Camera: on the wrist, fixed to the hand. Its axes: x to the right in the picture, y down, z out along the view.
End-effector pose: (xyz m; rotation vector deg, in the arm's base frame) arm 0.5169 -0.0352 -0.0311 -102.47 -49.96 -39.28
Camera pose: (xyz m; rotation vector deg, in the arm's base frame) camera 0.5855 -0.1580 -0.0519 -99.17 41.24 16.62
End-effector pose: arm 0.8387 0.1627 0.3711 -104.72 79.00 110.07
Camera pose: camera 0.8499 0.0404 0.4427 18.17 -110.99 -64.58
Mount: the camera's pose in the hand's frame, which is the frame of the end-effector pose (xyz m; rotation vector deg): -0.0071 0.0973 -0.1034 2.60 7.83 92.36
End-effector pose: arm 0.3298 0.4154 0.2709 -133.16 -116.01 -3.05
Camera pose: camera 0.4265 0.3882 0.3715 -169.12 15.63 -4.00
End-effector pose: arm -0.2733 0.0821 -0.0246 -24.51 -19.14 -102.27
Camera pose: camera -0.1890 0.0184 -0.1198 -19.83 6.27 -12.63
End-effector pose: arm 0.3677 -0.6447 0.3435 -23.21 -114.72 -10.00
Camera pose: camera 0.4924 -0.5861 0.3785 -98.97 -59.67 46.51
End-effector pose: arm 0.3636 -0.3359 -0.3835 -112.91 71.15 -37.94
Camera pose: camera 0.2318 -0.3878 -0.3958 -22.59 129.13 3.03
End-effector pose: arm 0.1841 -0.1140 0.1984 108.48 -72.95 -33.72
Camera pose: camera 0.2013 -0.0929 0.3379 24.74 -122.20 24.42
